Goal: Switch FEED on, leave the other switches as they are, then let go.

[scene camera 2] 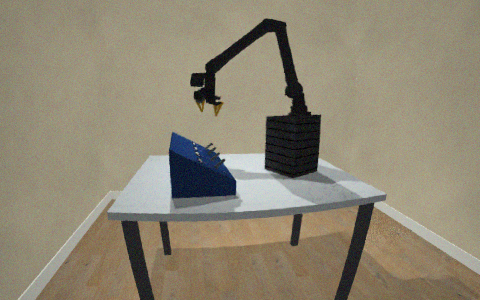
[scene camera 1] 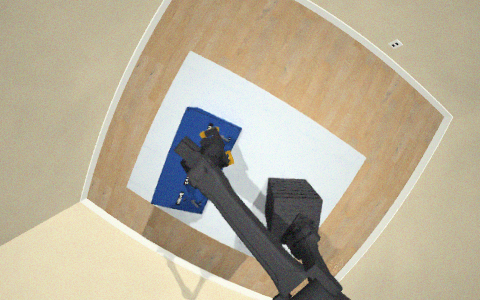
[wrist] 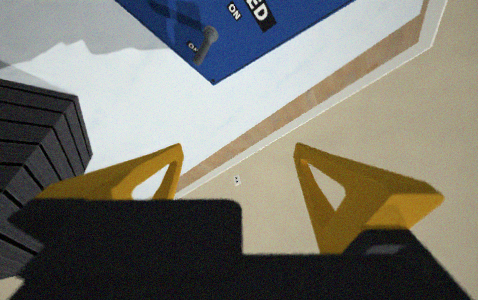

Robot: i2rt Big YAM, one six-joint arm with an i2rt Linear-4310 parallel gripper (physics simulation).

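Observation:
The sloped blue switch box stands on the table. In the wrist view the end of the FEED label, an ON mark and the FEED lever show near a corner of the box. The lever slants toward the low edge, away from that ON mark. Scene camera 1 also shows the FEED lever beside the gripper. My gripper is open and empty, well above the box. In scene camera 1 the arm and gripper hide the middle of the box.
Other switch levers stand along the box, one at its lower end in scene camera 1. The black ribbed pedestal carries the arm and stands on the white table.

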